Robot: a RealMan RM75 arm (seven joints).
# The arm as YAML. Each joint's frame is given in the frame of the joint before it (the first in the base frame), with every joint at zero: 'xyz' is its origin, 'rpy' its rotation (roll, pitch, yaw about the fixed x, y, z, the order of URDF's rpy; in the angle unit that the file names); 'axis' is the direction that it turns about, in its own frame. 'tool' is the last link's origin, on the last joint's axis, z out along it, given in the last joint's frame.
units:
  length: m
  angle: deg
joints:
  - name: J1
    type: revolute
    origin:
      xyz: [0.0, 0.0, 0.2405]
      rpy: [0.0, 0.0, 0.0]
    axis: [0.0, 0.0, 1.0]
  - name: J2
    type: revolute
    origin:
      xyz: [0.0, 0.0, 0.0]
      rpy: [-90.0, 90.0, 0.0]
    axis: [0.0, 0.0, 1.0]
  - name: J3
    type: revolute
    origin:
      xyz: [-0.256, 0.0, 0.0]
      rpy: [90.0, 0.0, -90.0]
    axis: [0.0, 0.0, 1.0]
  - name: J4
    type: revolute
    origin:
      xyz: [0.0, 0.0, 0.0]
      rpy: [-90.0, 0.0, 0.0]
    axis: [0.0, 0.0, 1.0]
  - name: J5
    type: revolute
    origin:
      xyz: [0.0, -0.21, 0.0]
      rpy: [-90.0, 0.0, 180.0]
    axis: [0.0, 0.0, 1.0]
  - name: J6
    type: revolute
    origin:
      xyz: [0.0, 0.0, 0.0]
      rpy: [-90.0, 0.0, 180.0]
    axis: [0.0, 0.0, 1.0]
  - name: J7
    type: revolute
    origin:
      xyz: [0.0, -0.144, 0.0]
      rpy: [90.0, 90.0, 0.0]
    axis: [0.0, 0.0, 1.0]
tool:
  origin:
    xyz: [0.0, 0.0, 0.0]
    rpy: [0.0, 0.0, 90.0]
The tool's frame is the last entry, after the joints.
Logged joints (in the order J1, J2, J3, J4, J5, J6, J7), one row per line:
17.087, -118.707, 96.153, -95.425, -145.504, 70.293, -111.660
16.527, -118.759, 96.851, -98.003, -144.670, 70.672, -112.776
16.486, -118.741, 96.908, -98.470, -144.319, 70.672, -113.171
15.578, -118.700, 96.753, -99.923, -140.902, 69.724, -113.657
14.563, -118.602, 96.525, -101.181, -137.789, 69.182, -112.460
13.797, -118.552, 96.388, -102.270, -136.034, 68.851, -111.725
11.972, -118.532, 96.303, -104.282, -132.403, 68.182, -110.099
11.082, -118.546, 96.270, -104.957, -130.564, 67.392, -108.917
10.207, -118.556, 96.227, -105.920, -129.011, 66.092, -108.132
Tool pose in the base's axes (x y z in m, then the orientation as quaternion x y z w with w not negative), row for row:
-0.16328, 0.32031, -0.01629, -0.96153, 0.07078, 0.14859, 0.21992
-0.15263, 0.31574, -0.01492, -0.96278, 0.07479, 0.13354, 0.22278
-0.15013, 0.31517, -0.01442, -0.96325, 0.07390, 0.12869, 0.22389
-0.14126, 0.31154, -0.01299, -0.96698, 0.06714, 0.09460, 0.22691
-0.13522, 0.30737, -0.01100, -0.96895, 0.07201, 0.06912, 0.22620
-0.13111, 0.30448, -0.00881, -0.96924, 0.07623, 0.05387, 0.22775
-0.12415, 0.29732, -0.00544, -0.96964, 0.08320, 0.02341, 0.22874
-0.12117, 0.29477, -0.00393, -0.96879, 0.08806, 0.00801, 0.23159
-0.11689, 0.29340, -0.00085, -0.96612, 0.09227, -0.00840, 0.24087
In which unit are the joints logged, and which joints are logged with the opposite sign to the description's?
The joints are logged in degrees. Opposite sign: J1, J4, J5.
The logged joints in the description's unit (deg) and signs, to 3 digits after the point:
-17.087, -118.707, 96.153, 95.425, 145.504, 70.293, -111.660
-16.527, -118.759, 96.851, 98.003, 144.670, 70.672, -112.776
-16.486, -118.741, 96.908, 98.470, 144.319, 70.672, -113.171
-15.578, -118.700, 96.753, 99.923, 140.902, 69.724, -113.657
-14.563, -118.602, 96.525, 101.181, 137.789, 69.182, -112.460
-13.797, -118.552, 96.388, 102.270, 136.034, 68.851, -111.725
-11.972, -118.532, 96.303, 104.282, 132.403, 68.182, -110.099
-11.082, -118.546, 96.270, 104.957, 130.564, 67.392, -108.917
-10.207, -118.556, 96.227, 105.920, 129.011, 66.092, -108.132

